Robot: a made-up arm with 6 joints.
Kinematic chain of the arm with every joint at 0, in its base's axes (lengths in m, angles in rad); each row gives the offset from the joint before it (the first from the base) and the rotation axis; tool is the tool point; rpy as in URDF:
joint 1: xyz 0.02 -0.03 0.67 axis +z
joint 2: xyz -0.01 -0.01 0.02 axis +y
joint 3: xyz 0.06 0 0.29 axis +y
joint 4: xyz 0.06 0 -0.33 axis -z
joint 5: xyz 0 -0.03 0.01 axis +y
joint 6: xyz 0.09 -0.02 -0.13 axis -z
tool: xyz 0.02 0.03 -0.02 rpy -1.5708 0 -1.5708
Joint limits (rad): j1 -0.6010..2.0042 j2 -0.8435..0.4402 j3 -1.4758..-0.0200 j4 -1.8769..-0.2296 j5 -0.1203..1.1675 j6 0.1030..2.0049
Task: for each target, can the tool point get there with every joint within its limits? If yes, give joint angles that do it. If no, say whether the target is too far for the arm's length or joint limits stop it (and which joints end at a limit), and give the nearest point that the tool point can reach.
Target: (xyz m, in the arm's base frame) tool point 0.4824 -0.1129 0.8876
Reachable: yes | joints -0.1089 -0.3331 -0.7842 -0.7812 0.4509 1.6419
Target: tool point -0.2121 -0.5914 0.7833
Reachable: no: joint limits stop it (at a limit: joint 1, joint 2, joint 5, joint 6) | nearest point 0.1508 -0.2832 0.7256 | short by 0.480 m
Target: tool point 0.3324 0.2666 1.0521
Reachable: yes | joints 0.5067 -0.3958 -1.0504 -1.5918 0.0077 1.6900
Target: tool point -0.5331 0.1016 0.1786
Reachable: no: joint limits stop it (at a limit: joint 1, joint 2) | nearest point -0.2213 0.1664 0.4720 | short by 0.433 m
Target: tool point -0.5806 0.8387 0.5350
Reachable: no: too far | nearest point -0.2956 0.5323 0.7136 | short by 0.455 m
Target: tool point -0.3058 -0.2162 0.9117
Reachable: no: joint limits stop it (at a limit: joint 1, joint 2, joint 4, joint 5) | nearest point -0.2226 0.1550 0.8806 | short by 0.382 m
